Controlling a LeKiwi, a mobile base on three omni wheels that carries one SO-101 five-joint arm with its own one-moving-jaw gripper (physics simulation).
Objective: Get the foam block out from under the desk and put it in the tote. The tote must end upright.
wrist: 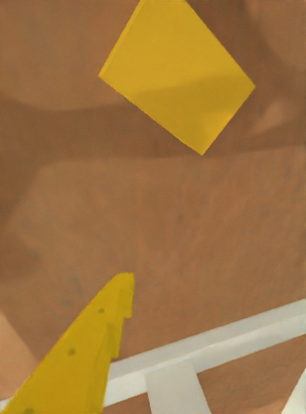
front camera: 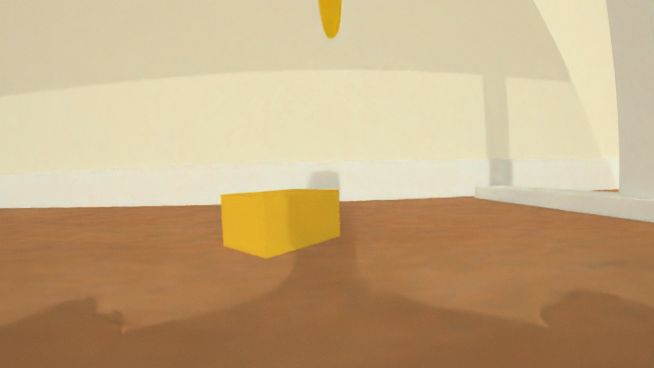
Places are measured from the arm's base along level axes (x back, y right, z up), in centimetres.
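Pixels of known places: hand, its tool point: [wrist: 133, 289] [front camera: 331, 31].
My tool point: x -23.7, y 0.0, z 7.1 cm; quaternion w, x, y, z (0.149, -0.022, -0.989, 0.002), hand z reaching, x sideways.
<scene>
Behind a point stands the place of what it marks.
The yellow foam block [front camera: 280, 220] {z -6.4, x -25.6, y -4.2 cm} [wrist: 180, 65] {z -4.5, x -29.3, y -5.7 cm} lies on the floor, left of the middle in the front view, one corner towards the camera. In the wrist view it is at the top, cut off by the upper edge. My gripper [front camera: 330, 27] [wrist: 126, 282] is fully open and empty: one notched yellow jaw shows in the wrist view. Its tip is apart from the block, which lies beyond it; in the front view a jaw tip hangs above the block. The desk's white leg [front camera: 636, 100] {z 5.0, x -31.4, y 36.1 cm} stands at the right. The tote does not show in either view.
The desk's white foot bar [front camera: 560, 201] {z -7.7, x -41.4, y 33.8 cm} [wrist: 240, 336] runs along the floor at the right in the front view and across the lower part of the wrist view. A cream wall [front camera: 200, 120] {z 10.5, x -65.9, y -30.1 cm} with a white baseboard [front camera: 125, 187] {z -4.5, x -63.2, y -48.8 cm} stands behind the block. Shadows fall on the brown floor.
</scene>
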